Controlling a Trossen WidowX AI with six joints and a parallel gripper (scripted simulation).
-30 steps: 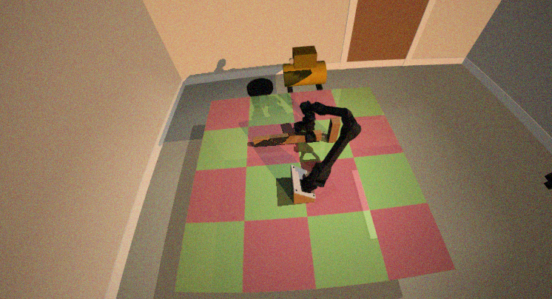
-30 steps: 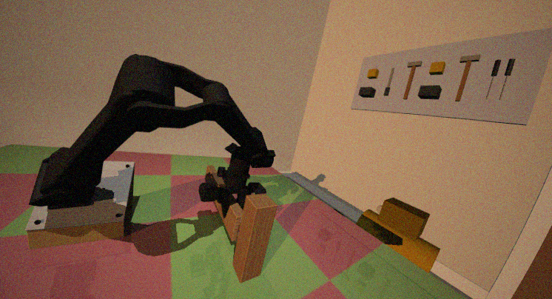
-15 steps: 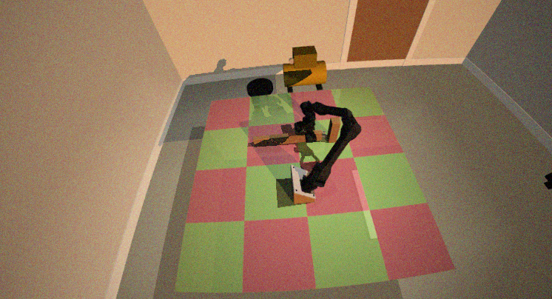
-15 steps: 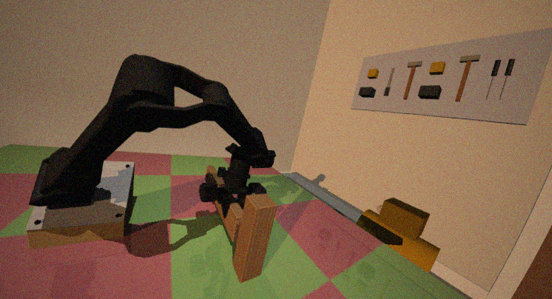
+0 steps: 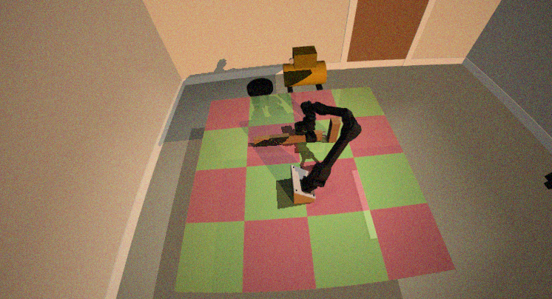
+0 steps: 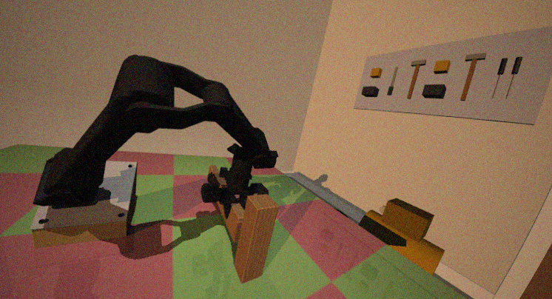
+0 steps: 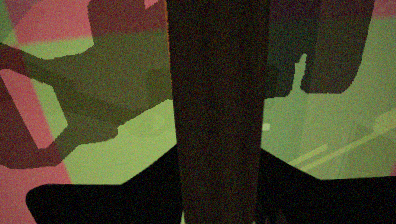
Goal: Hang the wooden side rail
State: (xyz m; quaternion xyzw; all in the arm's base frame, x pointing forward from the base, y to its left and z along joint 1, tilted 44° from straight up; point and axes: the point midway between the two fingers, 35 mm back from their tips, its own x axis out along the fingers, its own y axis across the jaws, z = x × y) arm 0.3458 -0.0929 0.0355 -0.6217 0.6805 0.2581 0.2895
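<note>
The headboard post is 14 cm to the right of my gripper tip, 4 cm above it and 1 cm behind it.
</note>
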